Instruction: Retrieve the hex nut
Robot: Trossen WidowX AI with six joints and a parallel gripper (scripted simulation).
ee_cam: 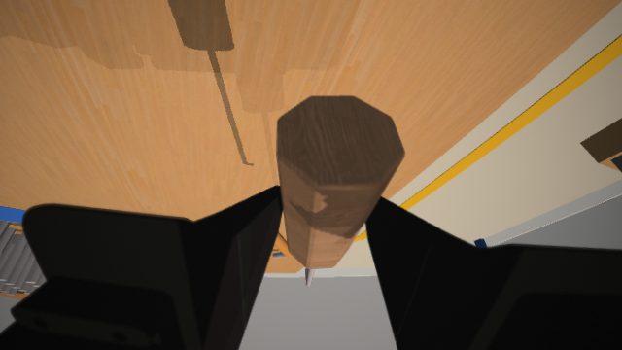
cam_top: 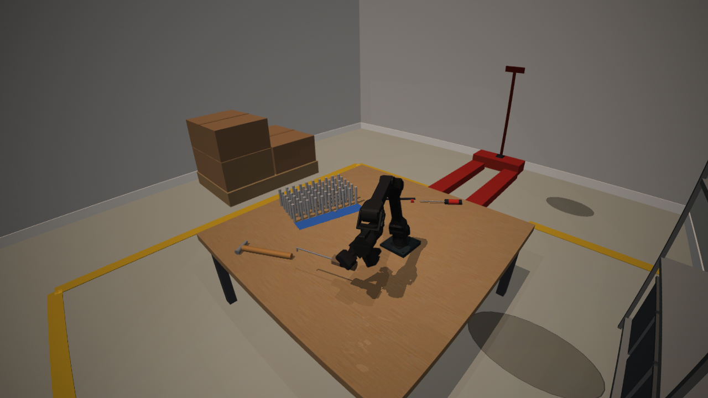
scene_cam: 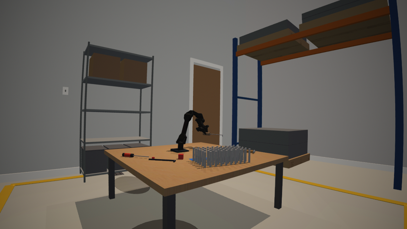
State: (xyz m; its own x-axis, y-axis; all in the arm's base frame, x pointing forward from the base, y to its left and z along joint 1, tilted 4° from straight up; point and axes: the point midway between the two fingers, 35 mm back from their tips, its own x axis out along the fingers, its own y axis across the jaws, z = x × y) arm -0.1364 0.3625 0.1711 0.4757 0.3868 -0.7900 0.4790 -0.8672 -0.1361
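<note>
The hook tool is 90 mm ahead of my gripper tip and 50 mm to the left of it. From my gripper tip the other things lie so: red cube: 480 mm ahead, 520 mm to the right, 140 mm below; blue taped strip: 550 mm ahead, 260 mm to the right, 160 mm below; hex nut: 570 mm ahead, 310 mm to the right, 150 mm below.
</note>
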